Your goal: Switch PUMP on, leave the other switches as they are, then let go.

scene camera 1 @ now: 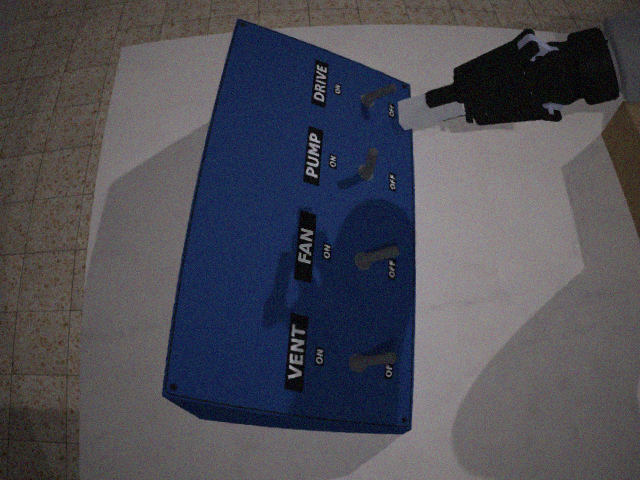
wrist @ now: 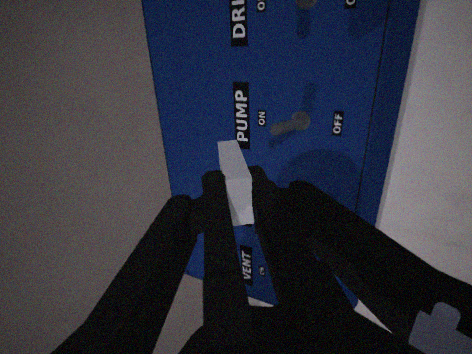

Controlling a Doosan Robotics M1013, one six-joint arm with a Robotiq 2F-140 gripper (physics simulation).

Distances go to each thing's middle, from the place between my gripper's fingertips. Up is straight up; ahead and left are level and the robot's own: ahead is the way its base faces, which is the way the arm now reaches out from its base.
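Scene:
Blue switch panel [scene camera 1: 274, 305]: 50 mm to the left of my hand, 100 mm ahead of it, 130 mm below it.

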